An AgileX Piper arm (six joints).
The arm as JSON. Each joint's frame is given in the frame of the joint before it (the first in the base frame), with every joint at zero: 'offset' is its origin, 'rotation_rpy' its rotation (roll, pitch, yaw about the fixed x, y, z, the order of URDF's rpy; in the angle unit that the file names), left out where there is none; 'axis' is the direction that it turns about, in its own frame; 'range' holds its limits. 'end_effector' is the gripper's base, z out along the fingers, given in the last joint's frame.
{
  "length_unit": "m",
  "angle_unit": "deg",
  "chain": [
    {
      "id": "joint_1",
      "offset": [
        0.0,
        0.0,
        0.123
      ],
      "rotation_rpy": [
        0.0,
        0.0,
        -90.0
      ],
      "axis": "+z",
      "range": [
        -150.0,
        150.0
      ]
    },
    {
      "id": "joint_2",
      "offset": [
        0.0,
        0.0,
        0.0
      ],
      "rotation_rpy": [
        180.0,
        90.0,
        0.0
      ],
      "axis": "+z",
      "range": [
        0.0,
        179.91
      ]
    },
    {
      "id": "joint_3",
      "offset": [
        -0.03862,
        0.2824,
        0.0
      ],
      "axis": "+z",
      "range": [
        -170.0,
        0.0
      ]
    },
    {
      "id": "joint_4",
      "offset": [
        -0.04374,
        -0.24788,
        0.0
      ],
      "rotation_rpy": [
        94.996,
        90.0,
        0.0
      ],
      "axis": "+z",
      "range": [
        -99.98,
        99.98
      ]
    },
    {
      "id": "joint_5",
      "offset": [
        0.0,
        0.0,
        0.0
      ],
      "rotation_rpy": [
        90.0,
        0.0,
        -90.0
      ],
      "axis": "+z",
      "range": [
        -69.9,
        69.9
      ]
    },
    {
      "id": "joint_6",
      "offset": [
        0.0,
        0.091,
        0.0
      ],
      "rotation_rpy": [
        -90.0,
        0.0,
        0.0
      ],
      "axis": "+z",
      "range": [
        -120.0,
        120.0
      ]
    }
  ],
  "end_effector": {
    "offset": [
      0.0,
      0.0,
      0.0
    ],
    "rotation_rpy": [
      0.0,
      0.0,
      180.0
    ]
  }
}
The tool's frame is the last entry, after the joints.
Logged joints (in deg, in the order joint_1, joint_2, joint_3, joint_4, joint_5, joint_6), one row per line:
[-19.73 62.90 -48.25 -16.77 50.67 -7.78]
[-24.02 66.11 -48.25 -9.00 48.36 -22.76]
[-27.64 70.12 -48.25 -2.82 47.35 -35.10]
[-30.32 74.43 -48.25 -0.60 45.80 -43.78]
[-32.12 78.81 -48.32 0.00 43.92 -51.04]
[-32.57 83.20 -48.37 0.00 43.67 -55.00]
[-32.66 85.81 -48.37 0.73 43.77 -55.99]
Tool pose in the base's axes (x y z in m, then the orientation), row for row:
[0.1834 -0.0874 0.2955 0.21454 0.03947 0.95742 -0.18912]
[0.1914 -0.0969 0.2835 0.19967 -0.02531 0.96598 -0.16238]
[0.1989 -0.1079 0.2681 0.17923 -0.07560 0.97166 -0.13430]
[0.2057 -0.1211 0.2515 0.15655 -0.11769 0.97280 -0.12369]
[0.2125 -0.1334 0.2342 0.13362 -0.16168 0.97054 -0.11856]
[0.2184 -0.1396 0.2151 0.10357 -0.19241 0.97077 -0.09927]
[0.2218 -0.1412 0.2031 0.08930 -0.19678 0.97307 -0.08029]
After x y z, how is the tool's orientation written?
As a quaternion, w x y z.
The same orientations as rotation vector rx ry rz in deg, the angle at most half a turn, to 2 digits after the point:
[6.27 152.16 -30.06]
[-4.05 154.74 -26.01]
[-12.25 157.38 -21.75]
[-19.30 159.55 -20.29]
[-26.86 161.24 -19.70]
[-32.52 164.08 -16.78]
[-33.54 165.84 -13.68]

